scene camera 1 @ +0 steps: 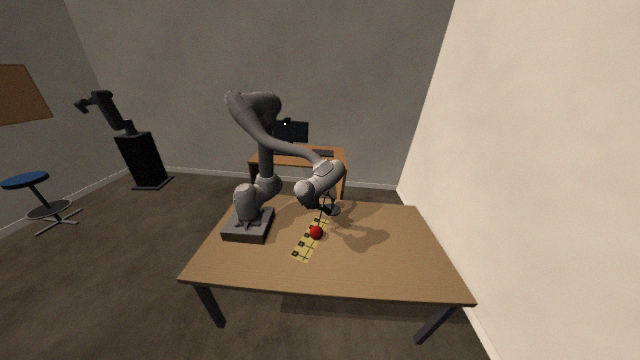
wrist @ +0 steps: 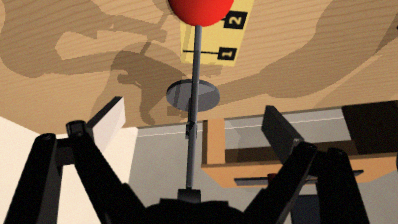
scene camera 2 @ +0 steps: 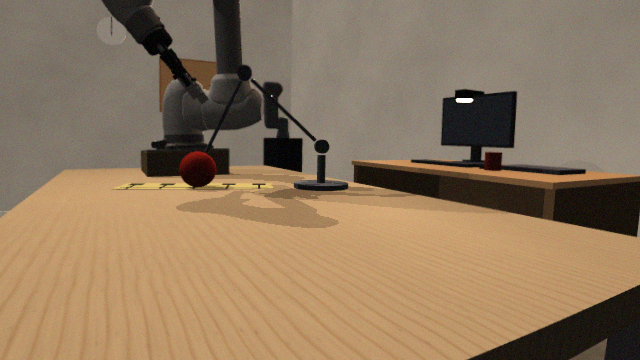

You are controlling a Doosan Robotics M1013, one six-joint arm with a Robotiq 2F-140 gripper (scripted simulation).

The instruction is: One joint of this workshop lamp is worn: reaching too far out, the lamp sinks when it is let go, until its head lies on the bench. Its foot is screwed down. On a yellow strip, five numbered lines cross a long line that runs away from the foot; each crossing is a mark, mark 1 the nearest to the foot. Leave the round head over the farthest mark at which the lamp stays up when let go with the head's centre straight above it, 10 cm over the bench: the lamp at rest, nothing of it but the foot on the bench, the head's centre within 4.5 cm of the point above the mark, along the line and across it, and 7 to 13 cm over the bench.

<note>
In view: my gripper [scene camera 2: 201,99] and a lamp foot [scene camera 2: 320,184].
My gripper shows as well in the wrist view [wrist: 194,113]. The lamp foot shows as well in the wrist view [wrist: 178,95].
</note>
